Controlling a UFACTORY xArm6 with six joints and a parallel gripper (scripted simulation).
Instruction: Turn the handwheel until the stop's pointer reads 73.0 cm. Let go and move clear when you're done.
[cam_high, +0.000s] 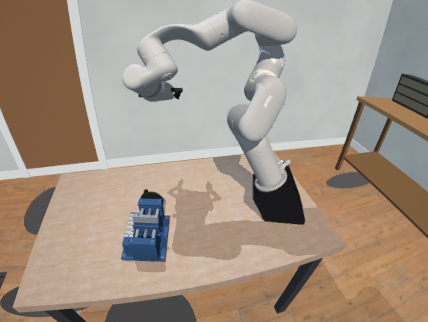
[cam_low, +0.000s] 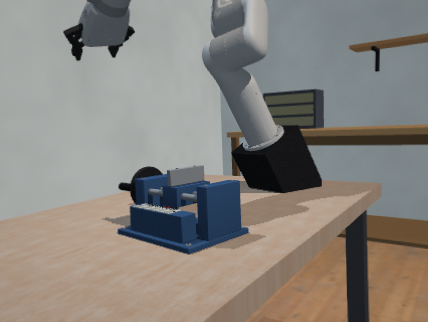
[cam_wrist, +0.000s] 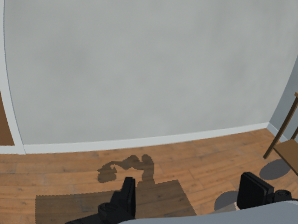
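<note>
My gripper is now 16 cm short of the black handwheel, 18 cm to the right of it and 31 cm above it. Round my hand: grey stop block (22 cm ahead, 30 cm to the left, 30 cm below).
</note>
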